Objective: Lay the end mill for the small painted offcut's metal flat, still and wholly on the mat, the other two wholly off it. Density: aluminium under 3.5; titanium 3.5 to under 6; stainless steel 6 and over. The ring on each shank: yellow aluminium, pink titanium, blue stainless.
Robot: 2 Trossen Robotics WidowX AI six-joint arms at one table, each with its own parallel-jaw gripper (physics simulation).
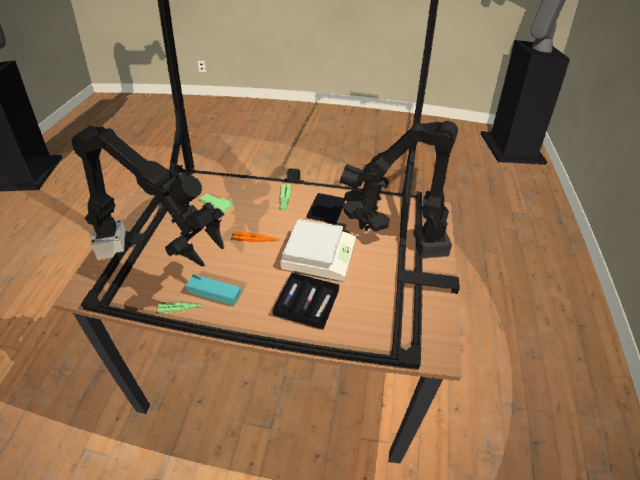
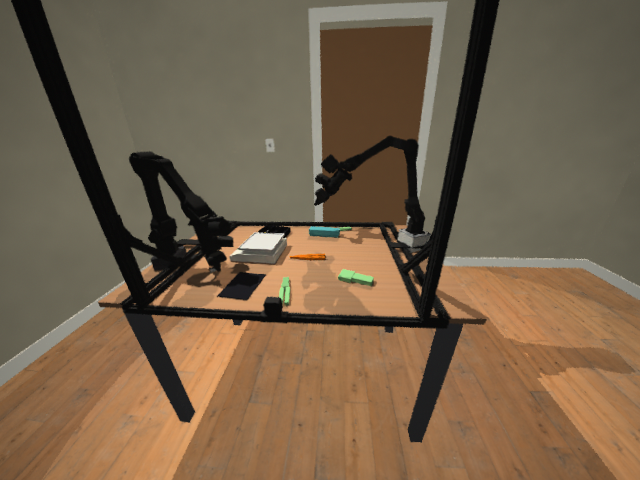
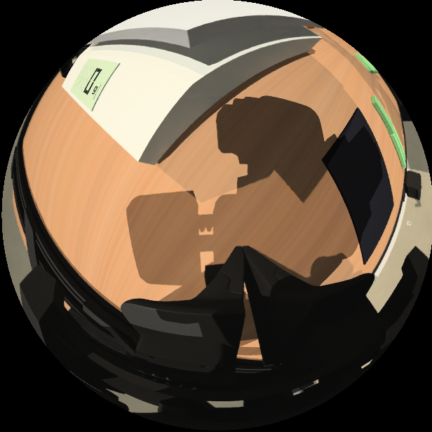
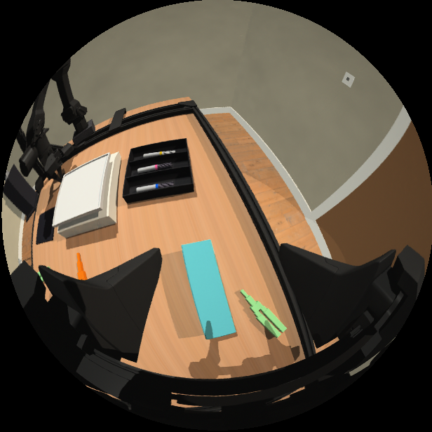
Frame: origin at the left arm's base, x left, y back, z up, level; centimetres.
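Where they show: left gripper, fingertip midpoint: (image 1: 361, 228) (image 2: 219, 270); right gripper, fingertip midpoint: (image 1: 213, 257) (image 2: 318, 202); left arm's base, origin of the base link: (image 1: 433, 235) (image 2: 168, 252); right arm's base, origin of the base link: (image 1: 106, 231) (image 2: 414, 231).
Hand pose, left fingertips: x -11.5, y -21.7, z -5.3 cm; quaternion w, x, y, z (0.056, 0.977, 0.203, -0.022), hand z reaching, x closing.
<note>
Each offset is from my left fingertips to the top centre of the thing. "spot": to the spot under its first point. Level surfaces: height alone.
The dark mat {dz +0.2 cm} (image 1: 324, 207) (image 2: 241, 286) (image 3: 367, 185) (image 4: 45, 227) lies behind the scale {spot: dx +11.4, dy -18.1, dz +6.2 cm} (image 1: 312, 241) (image 2: 262, 241) (image 3: 160, 95) (image 4: 82, 192). In the black tray {spot: dx +35.0, dy -29.6, dz +2.3 cm} (image 1: 280, 312) (image 4: 191, 175), the blue-ringed {dx +27.6, dy -26.3, dz +1.4 cm} (image 1: 290, 293) (image 4: 154, 187), pink-ringed {dx +29.9, dy -21.0, dz +1.4 cm} (image 1: 310, 298) (image 4: 154, 167) and yellow-ringed {dx +32.7, dy -17.4, dz +1.4 cm} (image 1: 323, 305) (image 4: 159, 153) end mills lie in separate compartments. A small dark block (image 3: 213, 272), apparently the offcut, sits on the table, partly hidden by a left finger. My left gripper (image 3: 241, 251) is shut and empty, low over the table beside the scale. My right gripper (image 1: 212, 255) (image 4: 221, 253) is open and empty, high above the table.
A teal block {dx +24.6, dy -48.8, dz +3.7 cm} (image 1: 212, 289) (image 2: 324, 231) (image 4: 209, 290) and green pliers-like tool {dx +29.2, dy -58.9, dz +1.0 cm} (image 1: 178, 307) (image 4: 262, 314) lie near the front. An orange tool {dx +1.7, dy -35.9, dz +1.2 cm} (image 1: 253, 237) (image 2: 308, 256) and two green objects {dx -18.6, dy -50.4, dz +1.7 cm} (image 1: 216, 202) {dx -19.5, dy -24.8, dz +1.3 cm} (image 1: 284, 196) lie farther back. A black frame (image 1: 232, 333) edges the table.
</note>
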